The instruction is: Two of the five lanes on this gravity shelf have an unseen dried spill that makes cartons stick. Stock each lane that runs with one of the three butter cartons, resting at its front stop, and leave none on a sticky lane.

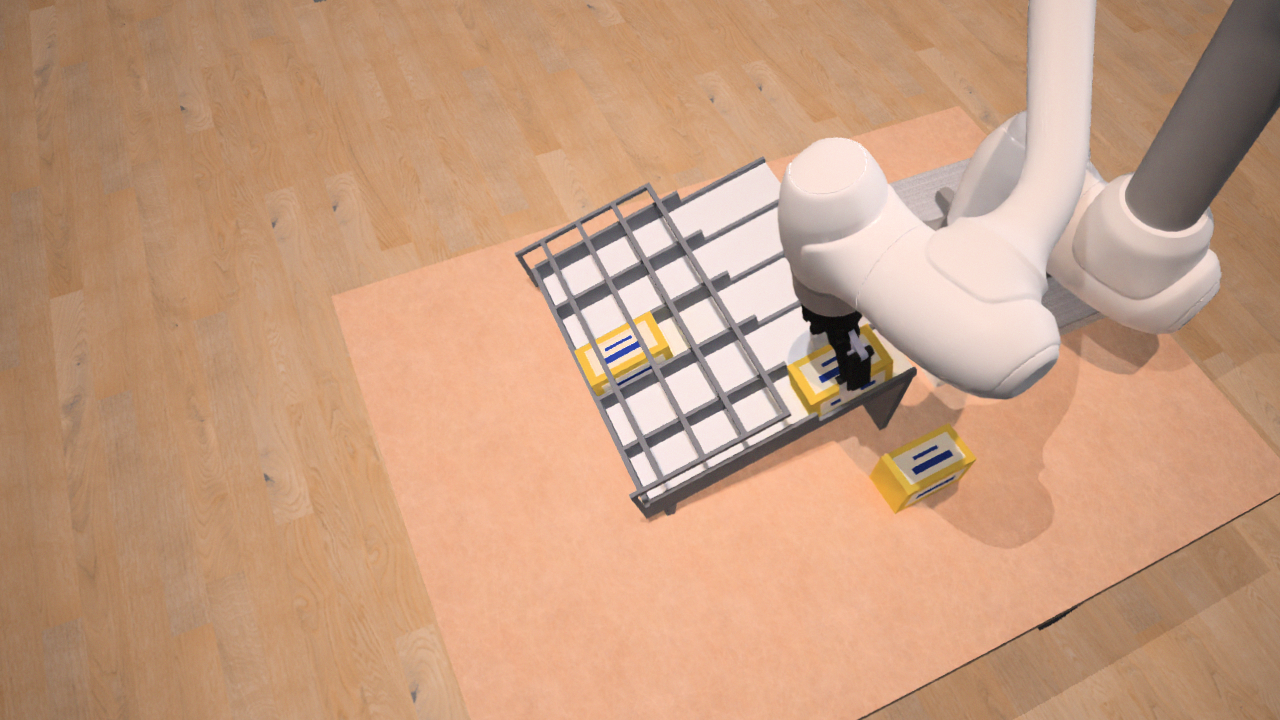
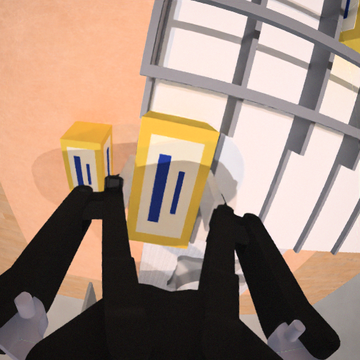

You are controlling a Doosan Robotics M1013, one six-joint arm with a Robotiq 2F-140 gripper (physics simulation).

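Places are measured from the arm's base along level axes (x ahead, y left, z up), in centimetres.
Pixels of known places: gripper, between the fingertips: [image 1: 835, 373].
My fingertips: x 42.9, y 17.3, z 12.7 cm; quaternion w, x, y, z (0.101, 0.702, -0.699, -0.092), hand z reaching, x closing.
Observation:
Behind a point stands the place of what it marks.
The gripper [image 1: 856, 379] @(x 42.9, y 17.3, z 12.6 cm) [image 2: 168, 196] is shut on a yellow-and-white butter carton [image 1: 816, 380] @(x 46.6, y 17.9, z 14.1 cm) [image 2: 192, 155]. The held carton is lengthwise at the rear, open end of the nearest outer lane; I cannot tell if its underside touches the lane. The grey gravity shelf [image 1: 787, 414] @(x 52.7, y 21.0, z 14.2 cm) [image 2: 195, 83] has five white lanes, with a bar grid over their front part. A second carton [image 1: 608, 358] @(x 68.5, y 0.4, z 7.5 cm) [image 2: 352, 42] lies in the middle lane, under the grid at the front stop. A third carton [image 1: 926, 474] @(x 34.5, y 31.9, z 3.0 cm) [image 2: 87, 133] is on the mat beside the shelf. The spills do not show.
The shelf stands on an orange-tan mat [image 1: 537, 582] @(x 88.1, y 22.9, z -3.4 cm) [image 2: 65, 60] over a wood floor. Grey dividers separate the lanes. The white arm [image 1: 957, 295] @(x 50.7, y 33.1, z 52.4 cm) hangs over the shelf's rear and hides part of it. A light grey board [image 1: 926, 189] @(x 0.2, y -16.0, z -0.4 cm) [image 2: 154, 262] lies behind the shelf.

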